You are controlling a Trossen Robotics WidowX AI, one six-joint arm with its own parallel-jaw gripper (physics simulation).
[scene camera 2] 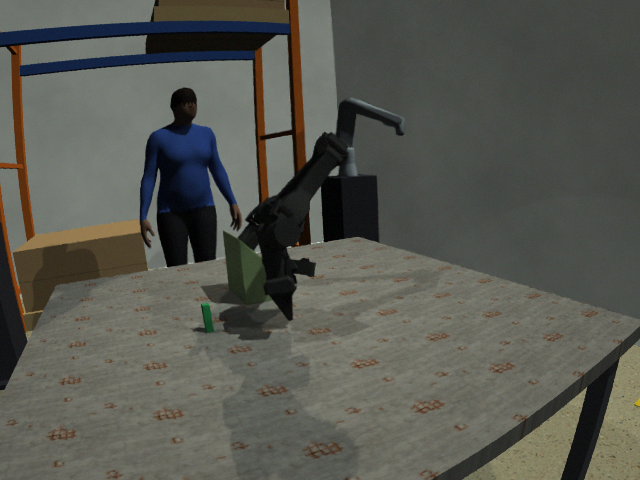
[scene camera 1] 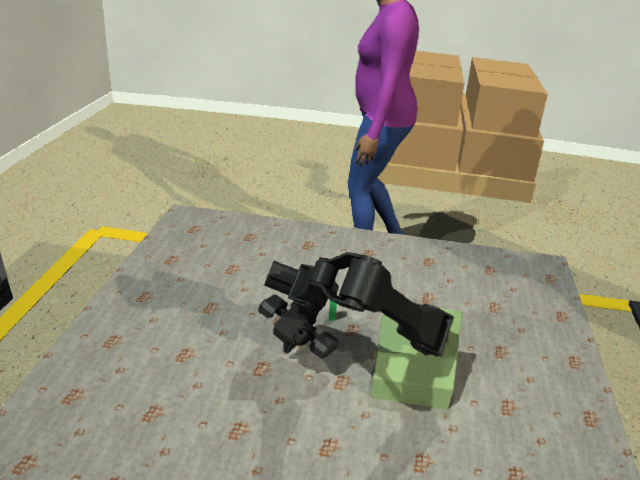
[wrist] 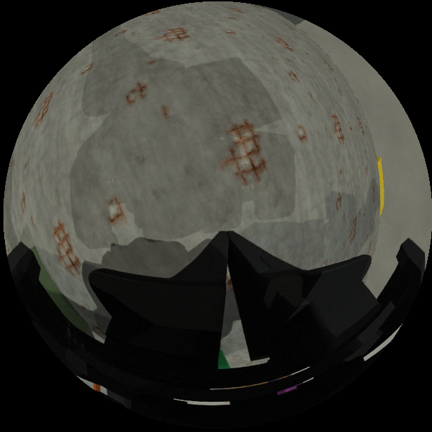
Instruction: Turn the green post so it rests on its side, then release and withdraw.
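Observation:
The green post (scene camera 1: 332,311) (scene camera 2: 207,317) stands upright on the patterned table (scene camera 1: 118,403) (scene camera 2: 129,439). In scene camera 1 its upper part is hidden behind the arm. In the wrist view a small piece of the green post (wrist: 223,360) shows through the gap behind the fingertips. My gripper (scene camera 1: 288,350) (scene camera 2: 290,318) (wrist: 225,237) is shut with nothing between its fingers. It points down, low above the table, apart from the post. In scene camera 2 it is to the right of the post.
A light green block (scene camera 1: 413,387) (scene camera 2: 242,273) with a sloped top stands on the table beside the arm, under the forearm in scene camera 1; its edge shows at the left of the wrist view. A person (scene camera 1: 387,77) and another person (scene camera 2: 185,170) stand beyond the table.

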